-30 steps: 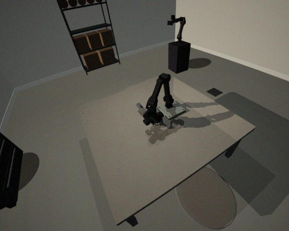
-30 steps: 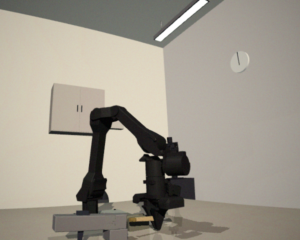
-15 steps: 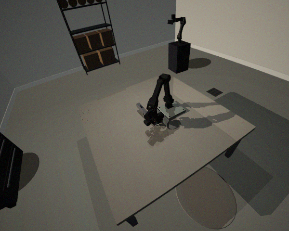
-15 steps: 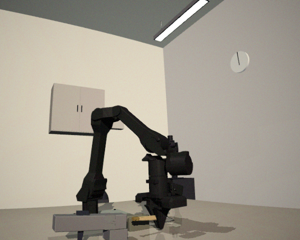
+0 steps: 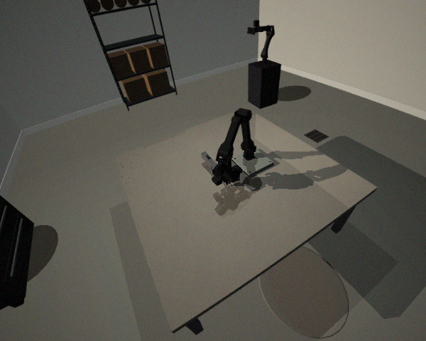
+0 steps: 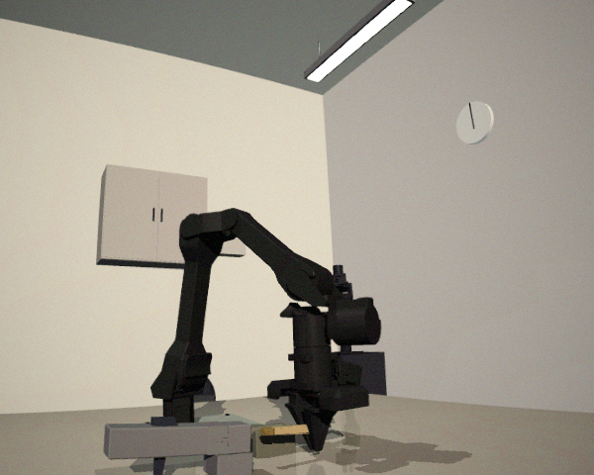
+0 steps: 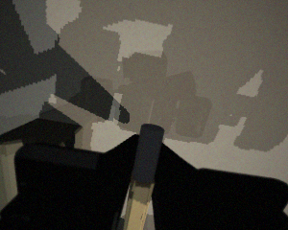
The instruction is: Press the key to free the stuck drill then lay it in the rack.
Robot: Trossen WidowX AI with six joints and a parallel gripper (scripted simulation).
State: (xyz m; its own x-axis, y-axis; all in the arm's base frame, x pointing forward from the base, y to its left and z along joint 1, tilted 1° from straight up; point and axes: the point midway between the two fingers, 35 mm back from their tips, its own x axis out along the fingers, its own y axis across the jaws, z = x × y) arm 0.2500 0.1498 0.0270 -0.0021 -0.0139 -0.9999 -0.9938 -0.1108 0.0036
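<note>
My gripper tip is 4 cm to the left of the tan drill and 4 cm below it. The rest, counted from my gripper tip: rack: 7 cm behind, 4 cm to the right, 1 cm above; dark key: 23 cm to the right, 4 cm above, 3 cm ahead; long grey housing block: 20 cm to the right, 4 cm above, 2 cm ahead.
</note>
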